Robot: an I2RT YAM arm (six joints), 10 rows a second.
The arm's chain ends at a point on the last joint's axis. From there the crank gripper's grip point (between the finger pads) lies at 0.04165 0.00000 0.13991 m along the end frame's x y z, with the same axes.
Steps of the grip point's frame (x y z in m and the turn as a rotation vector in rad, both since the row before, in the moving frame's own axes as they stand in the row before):
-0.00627, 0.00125, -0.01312, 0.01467, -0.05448, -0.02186
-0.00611, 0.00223, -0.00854, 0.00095, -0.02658, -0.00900
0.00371, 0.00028, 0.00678, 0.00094, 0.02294, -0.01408
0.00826, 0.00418, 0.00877, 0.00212, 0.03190, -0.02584
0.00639, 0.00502, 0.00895, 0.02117, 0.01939, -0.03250
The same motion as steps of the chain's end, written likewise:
0.00144, 0.00414, -0.01516, 0.01467, -0.05448, -0.02186
-0.00237, 0.00272, -0.00960, 0.00095, -0.02658, -0.00900
0.00052, 0.00102, 0.00777, 0.00094, 0.02294, -0.01408
0.00384, 0.00561, 0.01017, 0.00212, 0.03190, -0.02584
0.00376, 0.00937, 0.00983, 0.02117, 0.01939, -0.03250

